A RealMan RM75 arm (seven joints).
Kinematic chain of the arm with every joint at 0, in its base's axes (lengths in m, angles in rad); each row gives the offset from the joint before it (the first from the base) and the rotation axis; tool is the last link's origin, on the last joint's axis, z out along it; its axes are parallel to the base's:
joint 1: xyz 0 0 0.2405 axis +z
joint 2: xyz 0 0 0 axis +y
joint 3: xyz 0 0 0.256 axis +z
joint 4: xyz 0 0 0 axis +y
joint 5: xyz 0 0 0.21 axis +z
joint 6: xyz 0 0 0 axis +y
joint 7: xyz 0 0 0.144 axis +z
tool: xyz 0 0 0
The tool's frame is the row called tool.
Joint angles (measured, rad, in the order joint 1, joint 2, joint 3, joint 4, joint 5, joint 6, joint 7), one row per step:
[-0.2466, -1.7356, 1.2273, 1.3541, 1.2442, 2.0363, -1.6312]
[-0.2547, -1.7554, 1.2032, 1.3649, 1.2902, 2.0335, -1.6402]
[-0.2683, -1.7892, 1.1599, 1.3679, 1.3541, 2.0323, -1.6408]
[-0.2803, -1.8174, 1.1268, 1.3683, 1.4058, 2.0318, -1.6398]
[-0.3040, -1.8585, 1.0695, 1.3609, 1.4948, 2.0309, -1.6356]
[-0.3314, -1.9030, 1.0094, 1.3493, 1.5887, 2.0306, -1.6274]
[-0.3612, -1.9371, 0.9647, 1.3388, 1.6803, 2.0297, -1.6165]
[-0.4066, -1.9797, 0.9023, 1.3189, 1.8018, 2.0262, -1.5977]
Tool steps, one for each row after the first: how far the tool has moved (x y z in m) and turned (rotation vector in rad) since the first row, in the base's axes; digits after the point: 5 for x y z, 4 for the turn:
[0.00013, 0.00332, -0.00306, 0.0174, 0.0233, 0.0090]
[-0.00059, 0.00891, -0.00715, 0.0492, 0.0410, 0.0233]
[-0.00121, 0.01333, -0.01107, 0.0716, 0.0535, 0.0361]
[-0.00371, 0.02159, -0.01637, 0.1078, 0.0778, 0.0641]
[-0.00635, 0.02993, -0.02286, 0.1397, 0.0987, 0.0955]
[-0.00857, 0.03763, -0.02956, 0.1596, 0.1308, 0.1175]
[-0.01111, 0.04845, -0.03819, 0.1835, 0.1700, 0.1467]

